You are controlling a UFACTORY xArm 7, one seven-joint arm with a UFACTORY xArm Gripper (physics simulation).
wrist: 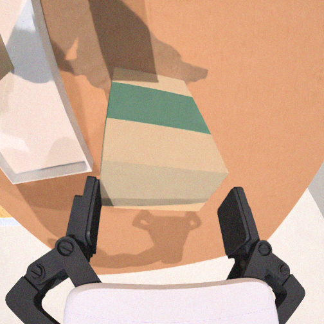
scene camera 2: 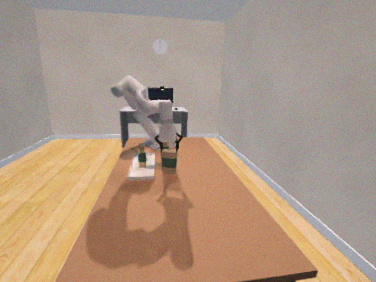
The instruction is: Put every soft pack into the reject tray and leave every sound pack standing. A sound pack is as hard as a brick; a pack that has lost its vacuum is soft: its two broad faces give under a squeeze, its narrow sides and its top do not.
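Places are measured from the arm's base along level axes (x ahead, y left, z up), in centimetres.
Pixels of known places: gripper, fingertip midpoint: (scene camera 2: 169, 150).
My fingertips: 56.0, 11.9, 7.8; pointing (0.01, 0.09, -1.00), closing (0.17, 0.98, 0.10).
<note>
Ahead of a thing's pixels: the offset from my fingertips to its middle, as dx, dy, dz. Level surfaces: height alone.
A tan pack with a green band {+1.0, -0.6, -7.4} (scene camera 2: 169, 162) (wrist: 155, 130) stands upright on the table, right of the white reject tray {-9.2, -17.6, -13.3} (scene camera 2: 141, 176) (wrist: 50, 175). Another tan and green pack {-10.0, -17.0, -7.1} (scene camera 2: 142, 157) is in the tray; a sliver of it (wrist: 4, 59) shows at the left edge of the wrist view. My gripper (scene camera 2: 168, 146) (wrist: 165, 195) is open and empty, just above the standing pack; in the wrist view the pack's top lies between the fingertips, nearer the left finger. Whether another pack stands behind it is hidden in the scene view. Softness cannot be seen.
The brown table {dz -14.4} (scene camera 2: 215, 225) (wrist: 265, 100) runs toward the scene camera, with the arm's shadow across it. The tray's wall is close to the pack's left side. A grey desk (scene camera 2: 124, 129) with a dark monitor (scene camera 2: 160, 94) stands behind the arm.
</note>
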